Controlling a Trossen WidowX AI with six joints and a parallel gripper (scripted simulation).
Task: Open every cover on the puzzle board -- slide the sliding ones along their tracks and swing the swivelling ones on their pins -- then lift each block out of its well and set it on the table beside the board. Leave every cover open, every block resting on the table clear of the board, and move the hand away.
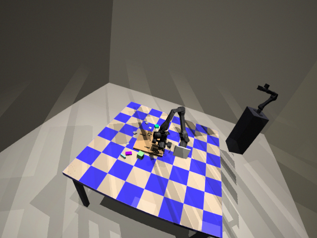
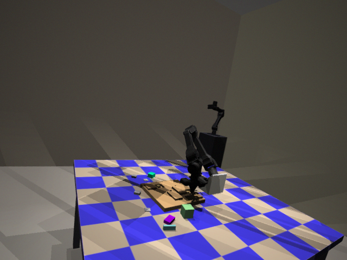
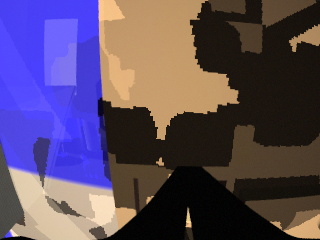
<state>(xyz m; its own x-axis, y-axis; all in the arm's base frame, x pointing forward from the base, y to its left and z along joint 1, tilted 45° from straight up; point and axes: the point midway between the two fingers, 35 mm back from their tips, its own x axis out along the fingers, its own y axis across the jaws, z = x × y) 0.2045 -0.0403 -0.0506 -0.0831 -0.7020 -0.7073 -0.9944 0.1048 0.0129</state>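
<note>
The tan puzzle board is 100 mm ahead of my gripper tip, 60 mm to the right of it and 10 mm below it. From my gripper tip the other things lie so: dark green block (340 mm to the right, 80 mm ahead, 10 mm below); then green cube (170 mm ahead, 140 mm to the left); then purple block (280 mm ahead, 140 mm to the left, 20 mm below).
</note>
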